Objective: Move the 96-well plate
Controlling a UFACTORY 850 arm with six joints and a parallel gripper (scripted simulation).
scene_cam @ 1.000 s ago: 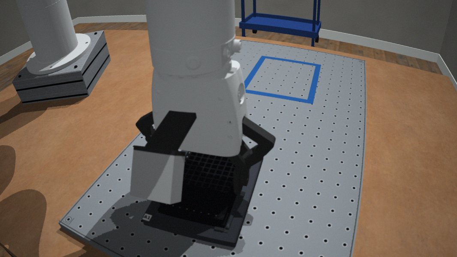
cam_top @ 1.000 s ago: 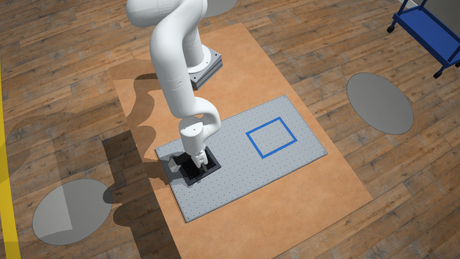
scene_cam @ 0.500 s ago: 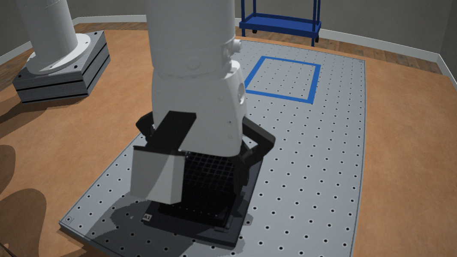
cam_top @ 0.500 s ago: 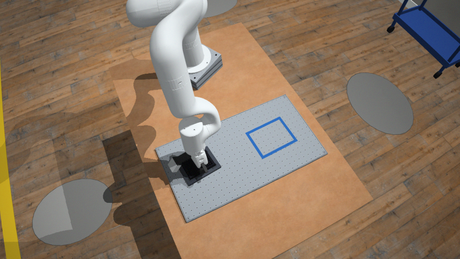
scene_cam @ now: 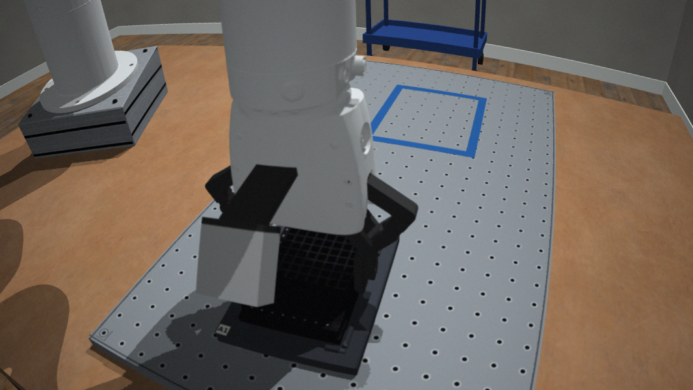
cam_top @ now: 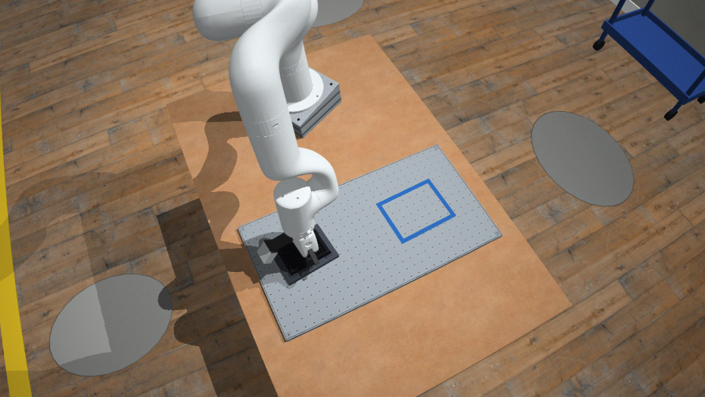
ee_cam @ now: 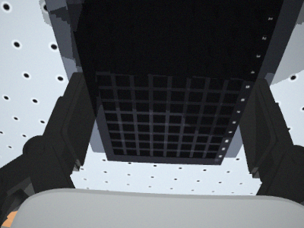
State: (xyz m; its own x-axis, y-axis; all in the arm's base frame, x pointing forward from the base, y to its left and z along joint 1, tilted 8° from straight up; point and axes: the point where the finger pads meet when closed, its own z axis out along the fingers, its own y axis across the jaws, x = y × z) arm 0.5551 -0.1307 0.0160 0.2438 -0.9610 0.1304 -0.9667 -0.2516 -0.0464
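My hand is 3 cm above the dark plate nest N1. Also, from my hand: black 96-well plate 1 cm below.
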